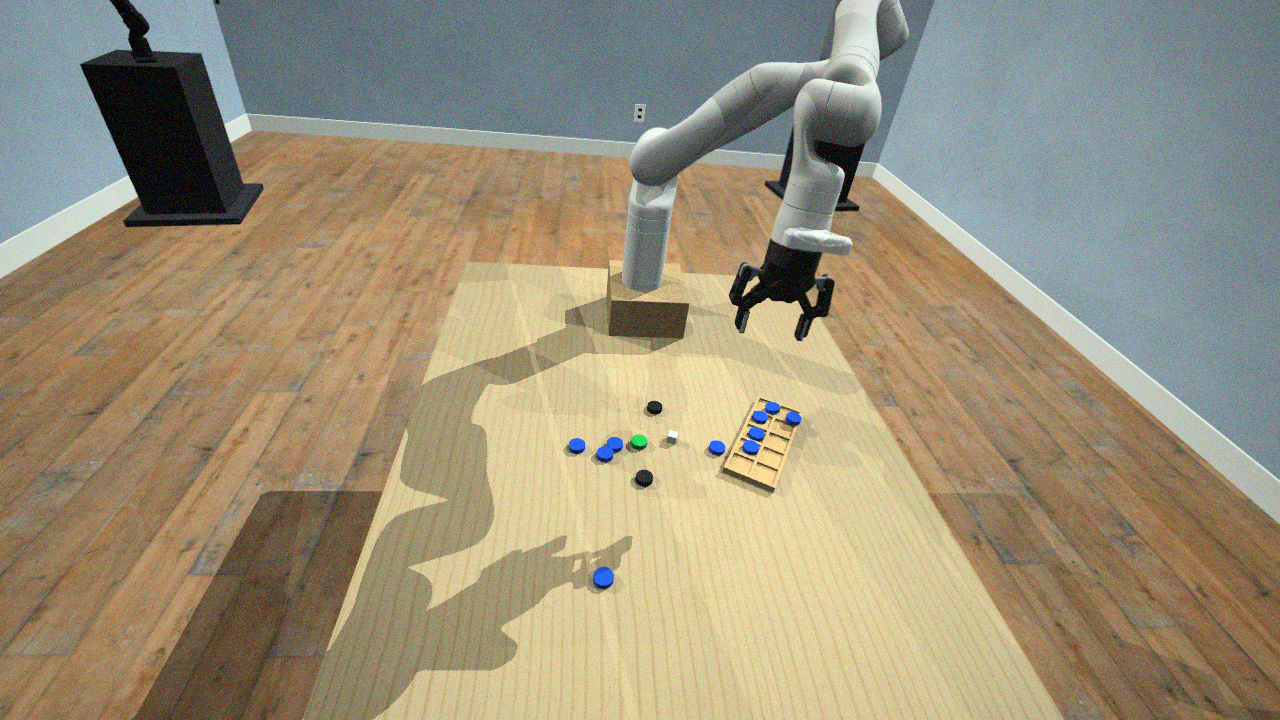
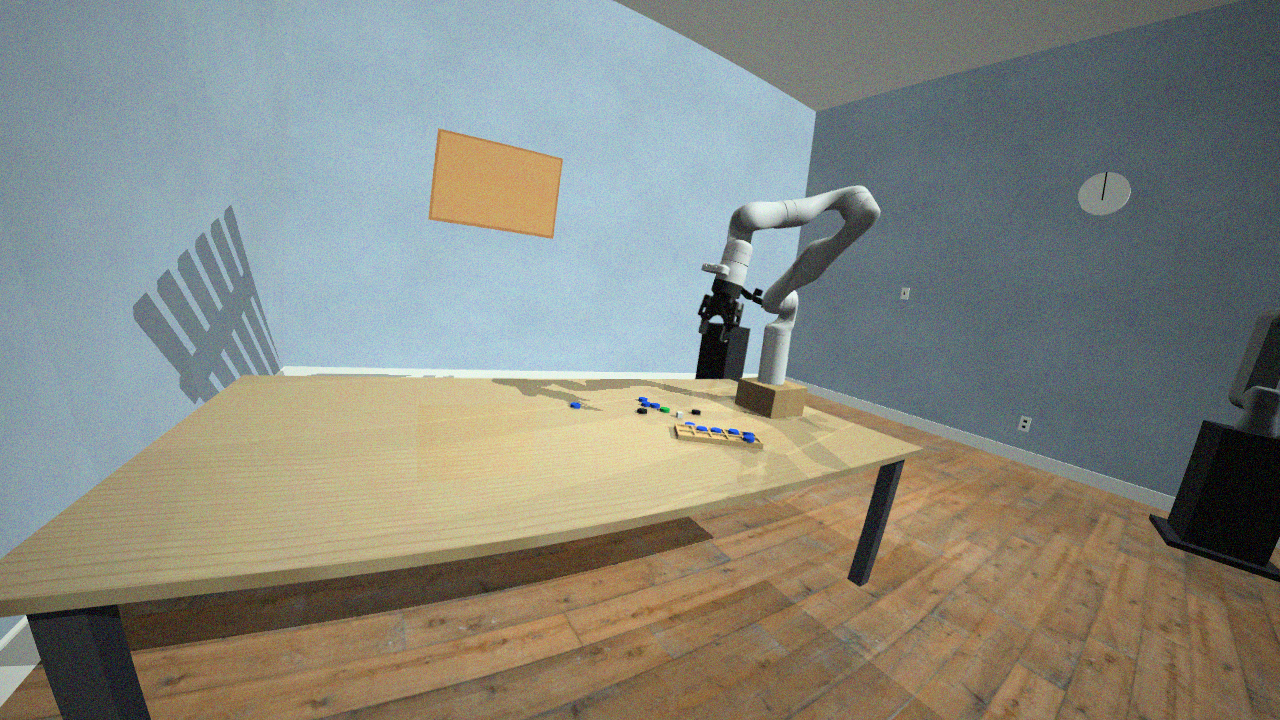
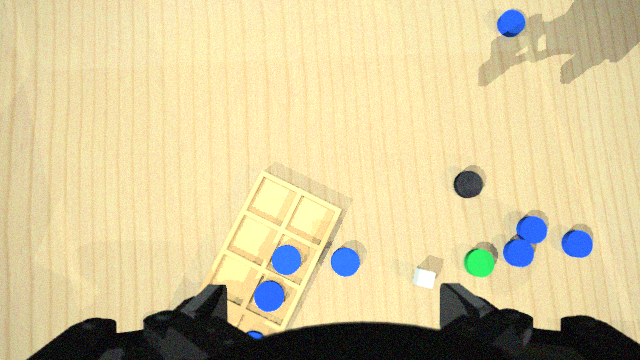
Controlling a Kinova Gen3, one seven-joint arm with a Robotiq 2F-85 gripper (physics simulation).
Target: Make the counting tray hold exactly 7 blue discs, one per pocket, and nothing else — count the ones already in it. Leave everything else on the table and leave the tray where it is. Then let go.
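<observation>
The wooden counting tray (image 1: 768,473) (image 2: 716,440) (image 3: 312,218) has two columns of pockets. Several blue discs sit in its pockets: two side by side at the end nearest the robot base (image 1: 772,407) (image 1: 793,418), the others down the column facing the loose pieces (image 1: 759,417) (image 1: 756,434) (image 1: 750,446). Another blue disc (image 1: 716,447) (image 3: 345,261) lies flat on the table beside the tray, apart from its long edge. Further blue discs lie loose (image 1: 577,445) (image 1: 605,454) (image 1: 614,443) (image 1: 603,577). My gripper (image 1: 771,331) (image 2: 715,334) (image 3: 333,308) is open and empty, high above the table.
A green disc (image 1: 639,441) (image 3: 479,263), a white cube (image 1: 672,437) (image 3: 425,278) and two black discs (image 1: 655,407) (image 1: 644,478) lie between the tray and the loose blue discs. The robot's base block (image 1: 648,315) (image 2: 770,398) stands at the table's far end.
</observation>
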